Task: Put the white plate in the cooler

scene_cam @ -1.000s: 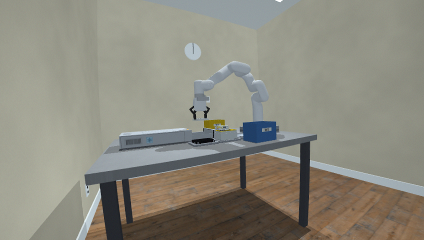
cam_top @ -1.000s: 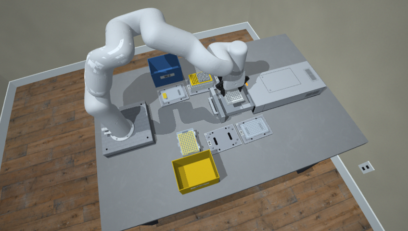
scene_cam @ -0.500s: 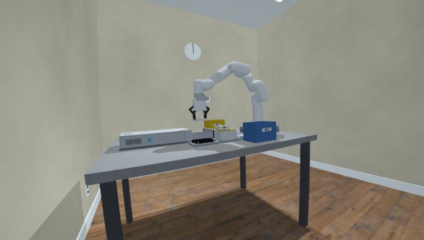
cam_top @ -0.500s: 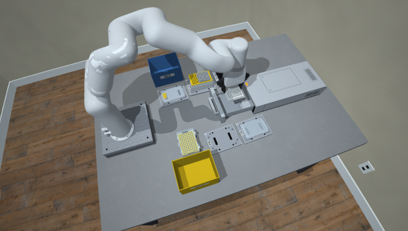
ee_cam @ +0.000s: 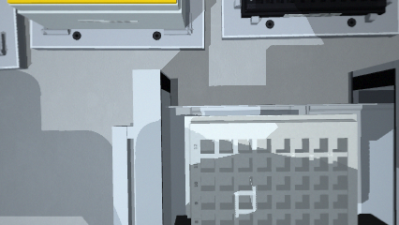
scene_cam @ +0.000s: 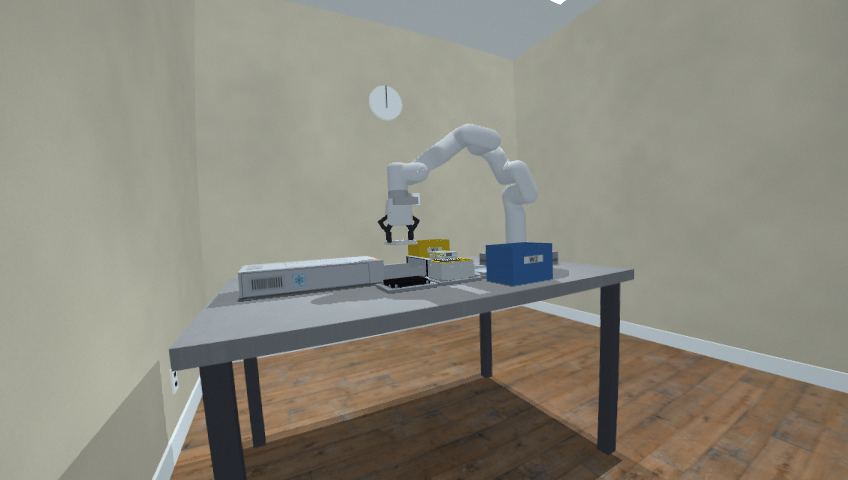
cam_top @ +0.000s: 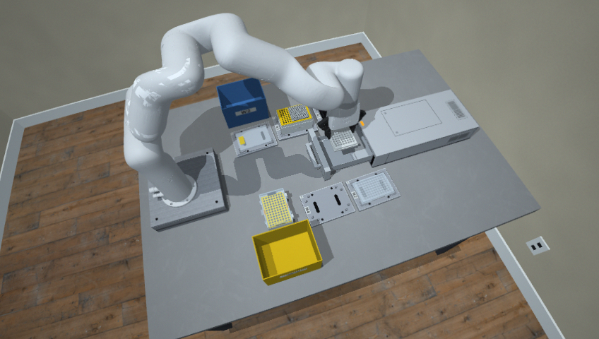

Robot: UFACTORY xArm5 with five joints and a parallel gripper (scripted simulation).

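The drawer is 110 mm below my hand and 30 mm ahead of it. From my hand the other things lie so: grey cooler: 180 mm ahead, 110 mm below, 10 mm to the left; then white well plate: 10 mm below; then yellow tip rack: 170 mm to the left, 130 mm behind, 90 mm below.
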